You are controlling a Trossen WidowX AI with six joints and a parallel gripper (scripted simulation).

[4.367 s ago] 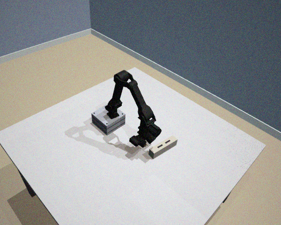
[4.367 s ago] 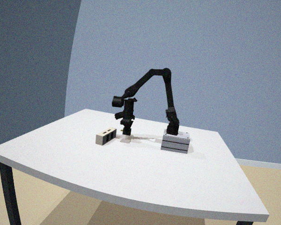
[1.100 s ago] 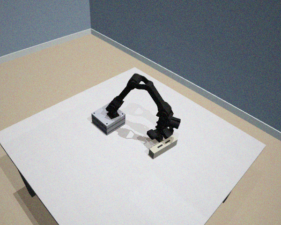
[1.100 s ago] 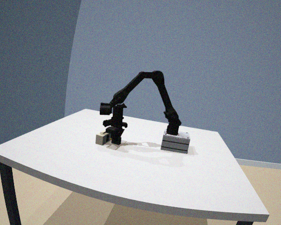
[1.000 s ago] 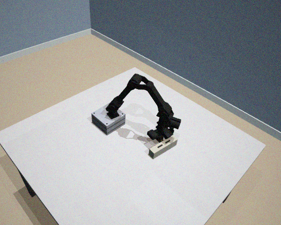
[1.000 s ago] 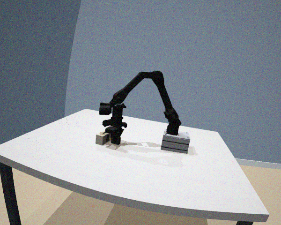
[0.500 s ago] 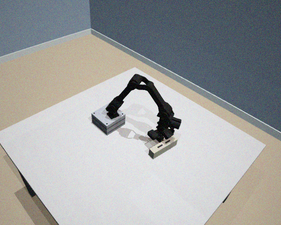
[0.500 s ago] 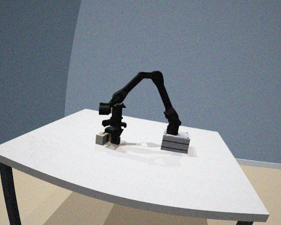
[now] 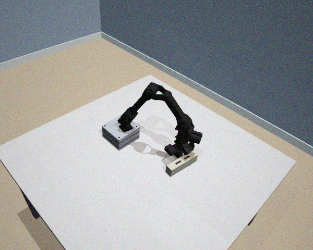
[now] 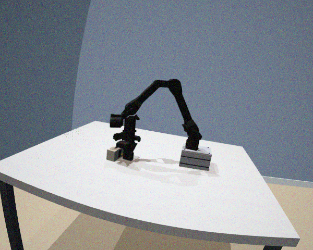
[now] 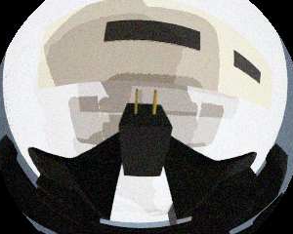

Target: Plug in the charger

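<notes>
The black two-prong charger lies 20 mm ahead of my gripper tip and 10 mm above it.
</notes>
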